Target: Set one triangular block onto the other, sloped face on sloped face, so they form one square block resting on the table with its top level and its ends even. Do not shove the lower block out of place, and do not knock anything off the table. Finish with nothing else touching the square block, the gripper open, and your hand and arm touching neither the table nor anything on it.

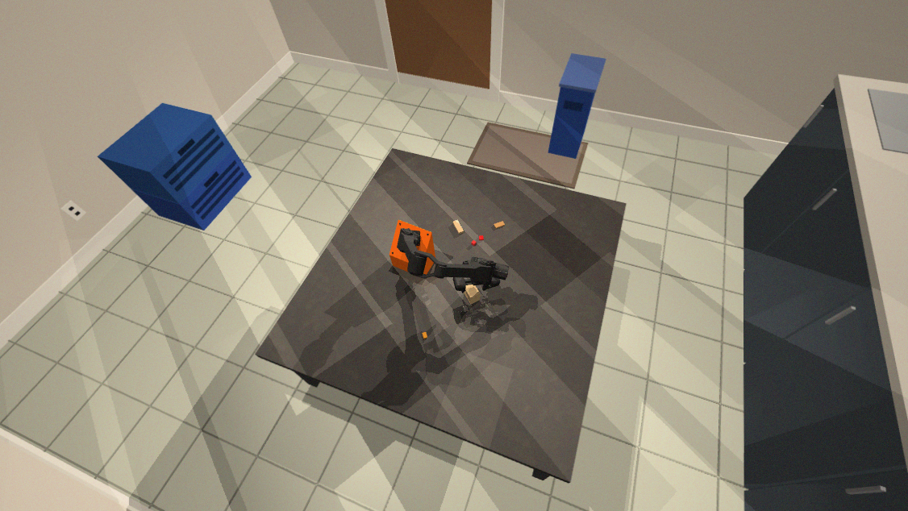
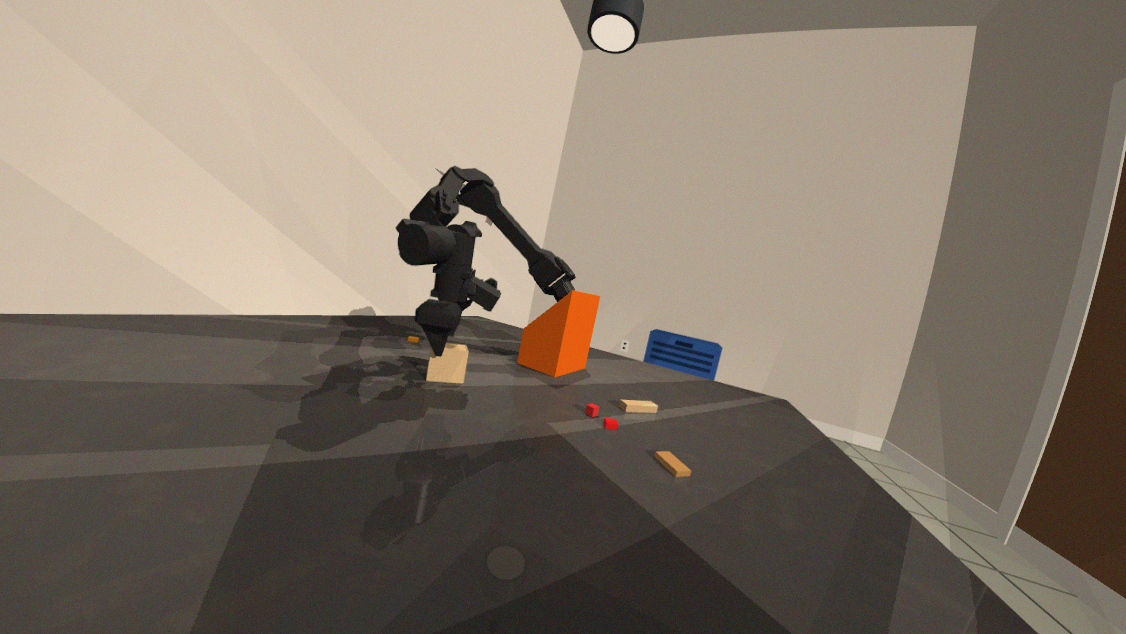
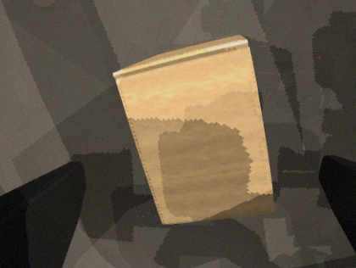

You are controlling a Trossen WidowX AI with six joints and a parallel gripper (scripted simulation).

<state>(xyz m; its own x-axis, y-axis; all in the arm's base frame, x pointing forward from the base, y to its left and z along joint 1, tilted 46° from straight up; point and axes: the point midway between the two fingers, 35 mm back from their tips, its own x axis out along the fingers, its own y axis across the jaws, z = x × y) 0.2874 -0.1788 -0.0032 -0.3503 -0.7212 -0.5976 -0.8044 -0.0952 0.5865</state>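
Now: the tan triangular block 2 cm below my gripper tip and 1 cm to the right of it.
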